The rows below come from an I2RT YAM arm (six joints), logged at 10 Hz.
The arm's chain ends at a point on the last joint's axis. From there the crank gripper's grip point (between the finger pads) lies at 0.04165 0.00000 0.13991 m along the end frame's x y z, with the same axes.
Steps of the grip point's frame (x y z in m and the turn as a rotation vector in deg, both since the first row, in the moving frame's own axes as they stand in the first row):
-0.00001 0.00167 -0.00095 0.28 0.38 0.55
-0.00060 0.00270 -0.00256 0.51 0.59 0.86
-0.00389 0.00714 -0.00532 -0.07 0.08 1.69
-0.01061 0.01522 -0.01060 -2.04 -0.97 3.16
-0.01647 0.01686 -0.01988 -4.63 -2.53 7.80
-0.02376 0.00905 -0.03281 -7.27 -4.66 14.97
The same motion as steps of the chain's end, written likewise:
-0.00094 0.00195 -0.00067 0.28 0.38 0.55
-0.00204 0.00331 -0.00212 0.51 0.59 0.86
-0.00406 0.00574 -0.00526 -0.07 0.08 1.69
-0.00804 0.00800 -0.01116 -2.04 -0.97 3.16
-0.00913 0.00031 -0.02089 -4.63 -2.53 7.80
-0.00870 -0.01789 -0.03388 -7.27 -4.66 14.97

